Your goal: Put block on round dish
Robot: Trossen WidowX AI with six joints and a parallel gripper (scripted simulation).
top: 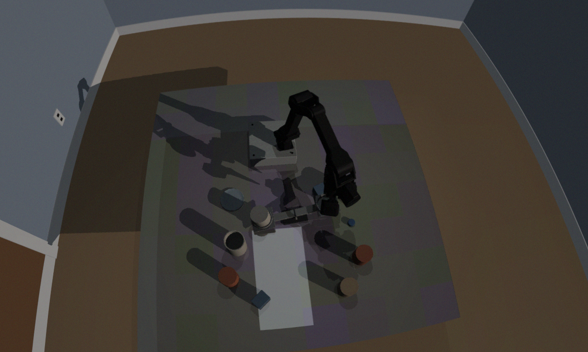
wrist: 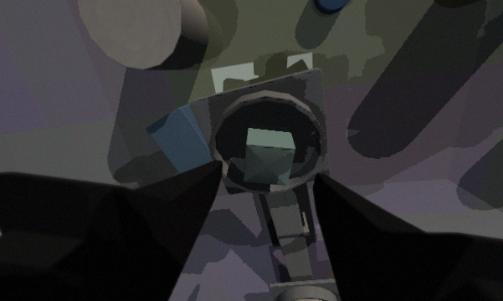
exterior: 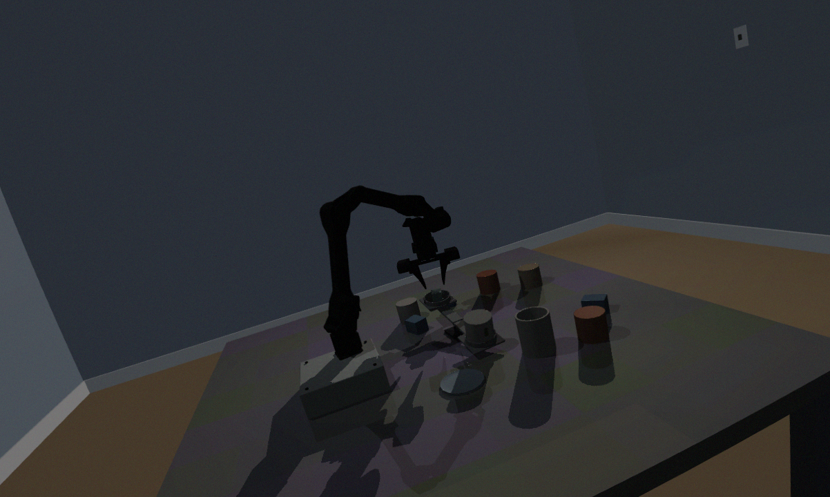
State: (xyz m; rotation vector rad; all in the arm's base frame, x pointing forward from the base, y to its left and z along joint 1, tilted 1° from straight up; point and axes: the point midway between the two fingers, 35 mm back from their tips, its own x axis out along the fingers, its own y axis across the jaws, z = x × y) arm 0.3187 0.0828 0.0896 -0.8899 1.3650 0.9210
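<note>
My gripper tip is now 360 mm to the left of the round blue-grey dish, 140 mm past it and 110 mm above it. From my gripper tip the other things lie so: small balance 120 mm to the right, 80 mm below, 10 mm behind; then cup 130 mm to the left, 80 mm below, 60 mm behind; then small blue piece 110 mm below, 90 mm to the left, 80 mm ahead.
</note>
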